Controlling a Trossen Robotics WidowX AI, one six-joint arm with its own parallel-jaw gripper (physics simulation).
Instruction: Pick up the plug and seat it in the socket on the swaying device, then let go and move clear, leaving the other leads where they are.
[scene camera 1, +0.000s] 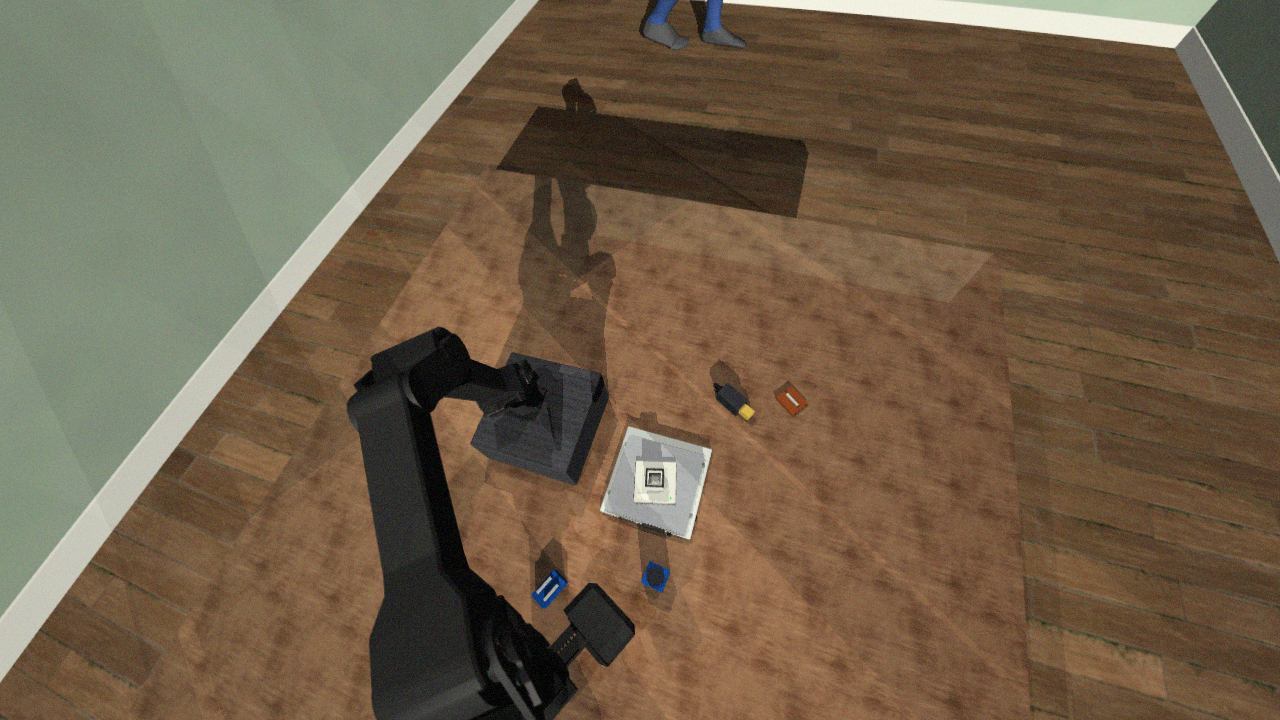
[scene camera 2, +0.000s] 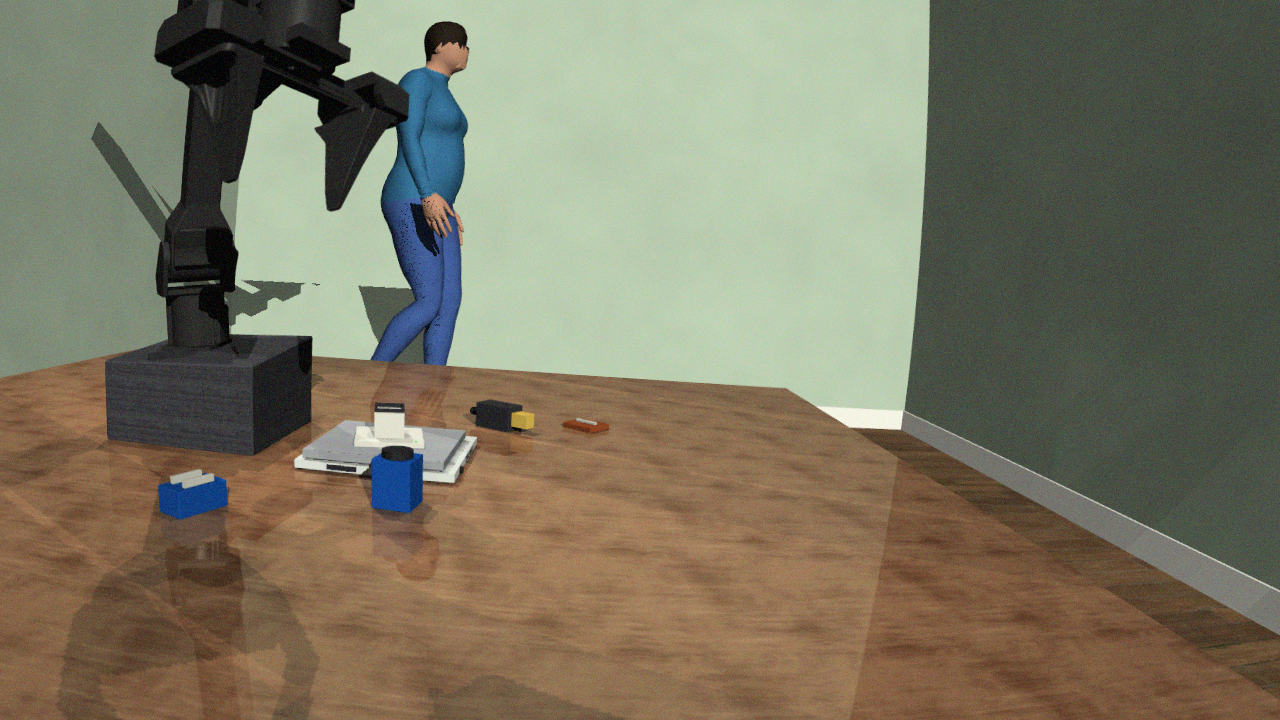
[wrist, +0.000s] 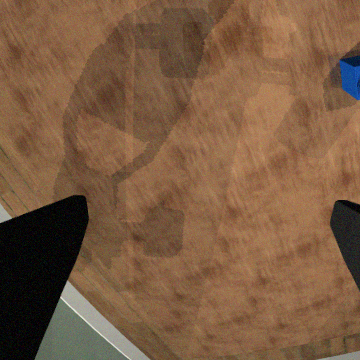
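Note:
The plug (scene camera 1: 733, 399) (scene camera 2: 498, 414), black with a yellow end, lies on its side on the table, between the device and an orange piece. The white socket (scene camera 1: 640, 494) (scene camera 2: 389, 424), with a square opening facing up, stands on the grey plate of the device (scene camera 1: 687, 465) (scene camera 2: 344, 440). My gripper (scene camera 2: 282, 193) (wrist: 212, 210) is open and empty, high above the table. In scene camera 1 the gripper is partly cut off at the bottom edge. The plug and socket do not show in the wrist view.
A low blue block (scene camera 1: 539, 598) (scene camera 2: 201, 499) with white strips and a taller blue block (scene camera 1: 655, 586) (scene camera 2: 393, 485) with a black round top stand near the device. The orange piece (scene camera 1: 783, 391) (scene camera 2: 586, 427) lies beyond the plug. A blue block (wrist: 351, 79) shows at the wrist view's right edge. A person (scene camera 2: 434, 152) stands behind.

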